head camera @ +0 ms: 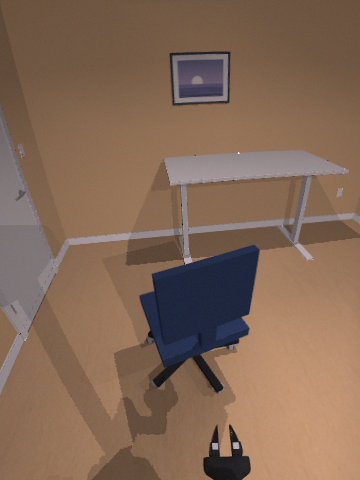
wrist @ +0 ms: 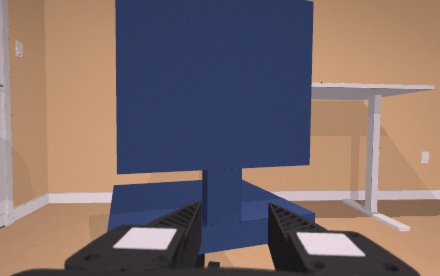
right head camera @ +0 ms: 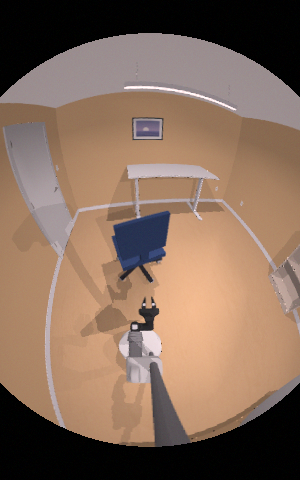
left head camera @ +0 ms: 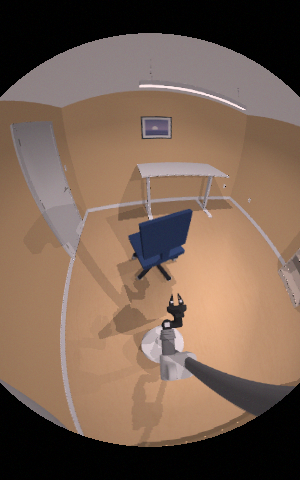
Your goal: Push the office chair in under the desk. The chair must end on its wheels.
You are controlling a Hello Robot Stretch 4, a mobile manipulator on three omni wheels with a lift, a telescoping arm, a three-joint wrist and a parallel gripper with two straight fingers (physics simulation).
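Frame: origin at the robot's base, x ahead, y left, z up, level; centimetres.
Seen in the pictures: gripper, fingertip midpoint: (head camera: 223, 425) (wrist: 234, 222) (right head camera: 147, 295) (left head camera: 174, 293).
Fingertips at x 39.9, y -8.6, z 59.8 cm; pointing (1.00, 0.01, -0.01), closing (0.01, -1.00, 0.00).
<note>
A point is followed by its place in that frame.
The blue office chair (head camera: 206, 295) {x 81.8, y -4.9, z 79.5 cm} (left head camera: 165, 235) {x 81.9, y -5.0, z 77.5 cm} (right head camera: 142, 240) {x 81.9, y -5.3, z 73.9 cm} (wrist: 215, 85) {x 81.6, y -4.4, z 74.1 cm} stands upright on its black wheeled base, its backrest toward me and its seat toward the desk side. It is in front of the left part of the white desk (head camera: 250, 167) {x 215.9, y -50.9, z 92.2 cm} (left head camera: 180, 170) {x 208.2, y -44.8, z 92.2 cm} (right head camera: 170, 172) {x 205.9, y -47.2, z 92.2 cm} (wrist: 372, 91) {x 217.4, y -102.1, z 89.7 cm}, apart from it and not under it. My gripper (head camera: 223, 427) {x 39.9, y -8.6, z 59.8 cm} (left head camera: 176, 296) {x 39.9, y -8.6, z 59.8 cm} (right head camera: 148, 300) {x 39.9, y -8.6, z 59.8 cm} (wrist: 234, 222) {x 39.9, y -8.6, z 59.8 cm} is open and empty, a short way behind the chair's backrest and a little right of its base in the head camera view. In the wrist view the backrest's post shows between the fingers.
The desk's left leg (head camera: 184, 220) {x 219.7, y 7.4, z 41.1 cm} stands beyond the chair, and its right leg (head camera: 301, 212) {x 238.0, y -115.3, z 37.3 cm} stands farther right. A grey door (head camera: 20, 230) {x 169.6, y 140.3, z 64.5 cm} (left head camera: 42, 170) {x 148.2, y 137.7, z 137.2 cm} is in the left wall. An open light-coloured box or shelf (right head camera: 281, 292) {x 19.9, y -228.8, z 7.3 cm} is at the right wall. A picture (head camera: 201, 78) {x 268.2, y -13.0, z 163.5 cm} hangs above the desk.
</note>
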